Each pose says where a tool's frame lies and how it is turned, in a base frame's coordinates. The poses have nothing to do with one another.
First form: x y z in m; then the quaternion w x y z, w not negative.
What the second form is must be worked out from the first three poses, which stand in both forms.
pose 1, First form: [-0.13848 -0.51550 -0.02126 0.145 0.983 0.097 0.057]
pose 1, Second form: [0.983 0.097 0.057 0.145 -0.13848 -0.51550 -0.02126]
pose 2, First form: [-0.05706 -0.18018 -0.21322 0.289 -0.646 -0.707 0.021]
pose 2, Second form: [-0.646 -0.707 0.021 0.289 -0.05706 -0.18018 -0.21322]
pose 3, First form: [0.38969 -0.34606 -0.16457 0.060 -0.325 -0.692 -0.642]
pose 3, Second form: [-0.325 -0.692 -0.642 0.060 0.38969 -0.34606 -0.16457]
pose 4, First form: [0.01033 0.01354 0.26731 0.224 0.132 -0.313 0.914]
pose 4, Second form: [0.132 -0.313 0.914 0.224 0.01033 0.01354 0.26731]
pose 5, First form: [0.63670 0.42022 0.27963 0.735 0.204 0.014 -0.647]
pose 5, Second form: [0.204 0.014 -0.647 0.735 0.63670 0.42022 0.27963]
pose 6, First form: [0.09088 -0.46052 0.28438 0.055 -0.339 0.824 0.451]
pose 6, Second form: [-0.339 0.824 0.451 0.055 0.09088 -0.46052 0.28438]
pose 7, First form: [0.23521 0.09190 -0.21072 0.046 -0.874 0.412 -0.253]
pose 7, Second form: [-0.874 0.412 -0.253 0.046 0.23521 0.09190 -0.21072]
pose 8, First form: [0.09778 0.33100 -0.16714 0.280 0.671 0.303 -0.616]
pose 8, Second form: [0.671 0.303 -0.616 0.280 0.09778 0.33100 -0.16714]
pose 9, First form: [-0.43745 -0.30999 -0.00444 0.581 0.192 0.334 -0.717]
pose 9, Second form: [0.192 0.334 -0.717 0.581 -0.43745 -0.30999 -0.00444]
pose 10, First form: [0.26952 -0.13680 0.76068 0.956 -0.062 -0.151 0.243]
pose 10, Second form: [-0.062 -0.151 0.243 0.956 0.26952 -0.13680 0.76068]
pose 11, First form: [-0.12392 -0.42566 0.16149 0.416 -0.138 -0.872 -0.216]
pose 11, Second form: [-0.138 -0.872 -0.216 0.416 -0.12392 -0.42566 0.16149]
